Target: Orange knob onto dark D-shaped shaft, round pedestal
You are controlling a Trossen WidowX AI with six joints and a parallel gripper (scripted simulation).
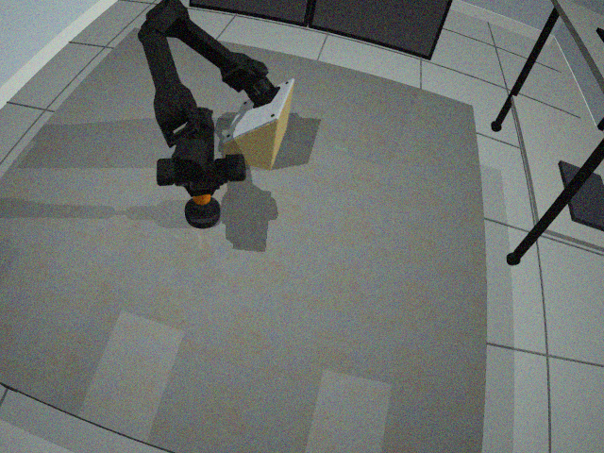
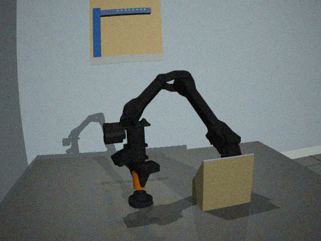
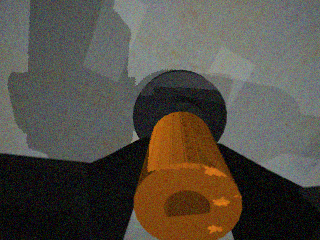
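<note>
The orange knob lies 2 cm above my gripper tip. Round my gripper tip: dark round pedestal: 4 cm below.
</note>
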